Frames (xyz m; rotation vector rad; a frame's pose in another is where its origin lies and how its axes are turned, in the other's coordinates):
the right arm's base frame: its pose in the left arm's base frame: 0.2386 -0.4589 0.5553 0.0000 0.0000 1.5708
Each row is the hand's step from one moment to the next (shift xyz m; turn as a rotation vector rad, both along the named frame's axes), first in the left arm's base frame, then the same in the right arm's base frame.
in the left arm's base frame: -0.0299 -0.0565 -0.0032 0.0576 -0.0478 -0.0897
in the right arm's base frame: -0.0565 0.0299 -0.0032 -0.0478 -0.0576 -0.0897
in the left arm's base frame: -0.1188 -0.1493 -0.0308 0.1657 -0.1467 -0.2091
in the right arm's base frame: -0.1493 0.1188 -0.0308 -0.1467 -0.1657 -0.2091
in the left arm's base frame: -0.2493 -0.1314 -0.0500 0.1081 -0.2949 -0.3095
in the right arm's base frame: -0.1314 0.2493 -0.0500 -0.2949 -0.1081 -0.3095
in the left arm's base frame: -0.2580 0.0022 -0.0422 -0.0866 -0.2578 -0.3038
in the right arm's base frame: 0.0022 0.2580 -0.0422 -0.2578 0.0866 -0.3038
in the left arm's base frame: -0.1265 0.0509 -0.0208 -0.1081 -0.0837 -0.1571
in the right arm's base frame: 0.0509 0.1265 -0.0208 -0.0837 0.1081 -0.1571
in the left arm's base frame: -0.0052 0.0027 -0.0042 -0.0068 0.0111 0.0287
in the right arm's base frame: 0.0027 0.0052 -0.0042 0.0111 0.0068 0.0287
